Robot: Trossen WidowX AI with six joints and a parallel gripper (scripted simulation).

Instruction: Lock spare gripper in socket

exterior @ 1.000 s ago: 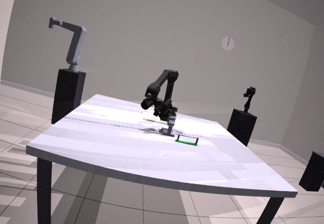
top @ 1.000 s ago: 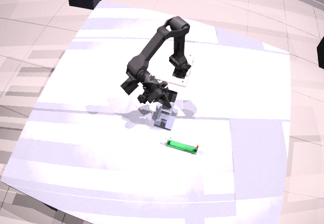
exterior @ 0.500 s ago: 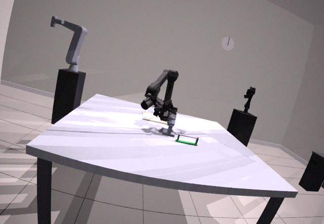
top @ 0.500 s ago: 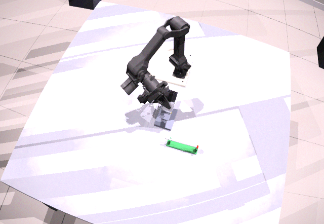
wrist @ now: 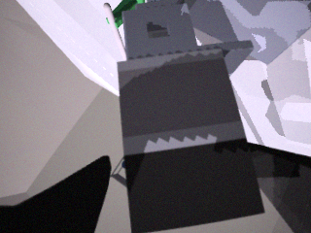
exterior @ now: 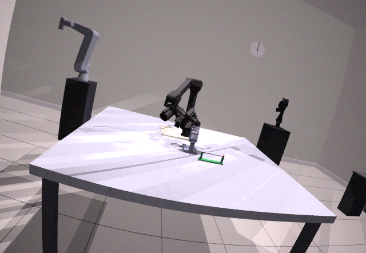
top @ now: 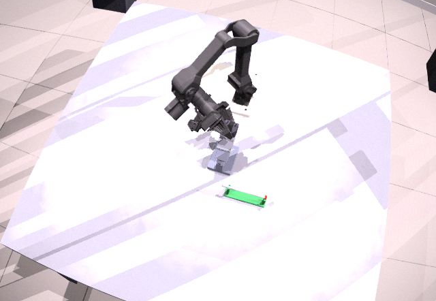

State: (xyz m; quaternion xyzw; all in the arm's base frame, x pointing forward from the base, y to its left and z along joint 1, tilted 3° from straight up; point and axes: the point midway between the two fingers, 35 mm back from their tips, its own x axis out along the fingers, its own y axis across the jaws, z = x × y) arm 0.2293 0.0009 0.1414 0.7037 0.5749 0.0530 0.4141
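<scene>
My gripper tip is now 2 cm to the left of the spare gripper, 2 cm above it and 1 cm short of it. Also, from my gripper tip: grey mount 8 cm below, 4 cm ahead, 2 cm to the right; then green cradle 13 cm ahead, 11 cm below, 10 cm to the left.
</scene>
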